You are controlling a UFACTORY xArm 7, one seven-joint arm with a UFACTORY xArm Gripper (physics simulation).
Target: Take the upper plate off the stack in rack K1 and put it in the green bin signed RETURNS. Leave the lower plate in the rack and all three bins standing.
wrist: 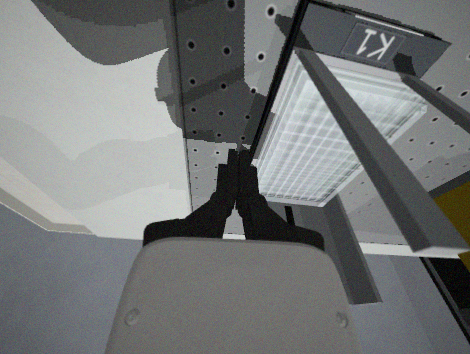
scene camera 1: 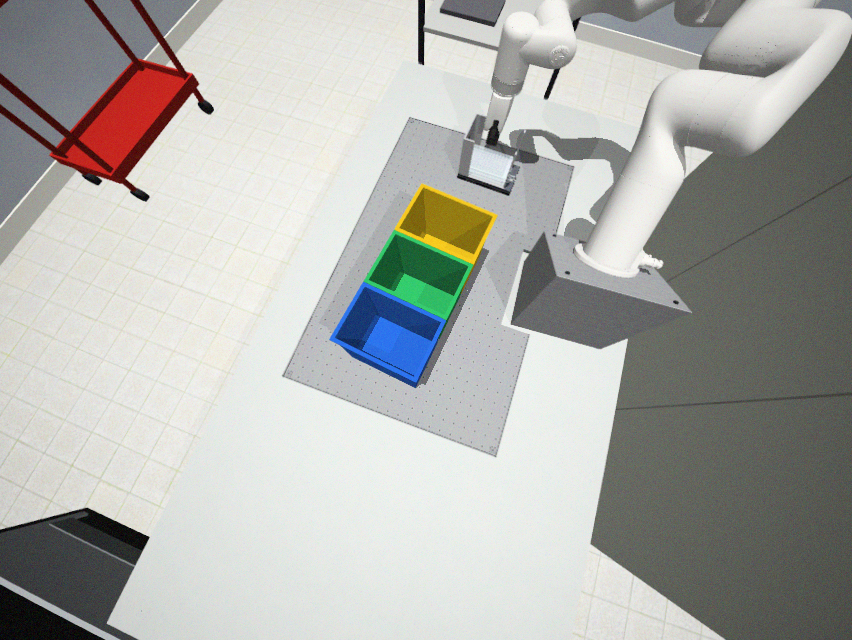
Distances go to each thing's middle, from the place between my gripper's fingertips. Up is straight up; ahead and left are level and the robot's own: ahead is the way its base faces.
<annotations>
Now: hand 70 mm to the right of the clear gridded plate [scene camera 1: 485,162] and 10 mm past it. Also, from my hand: green bin [scene camera 1: 426,277] (510 mm to the left, 50 mm ahead, 50 mm above); then yellow bin [scene camera 1: 454,226] (380 mm to the left, 50 mm above, 30 mm ahead); then blue bin [scene camera 1: 379,329] (640 mm to the left, 70 mm ahead, 50 mm above).
</annotations>
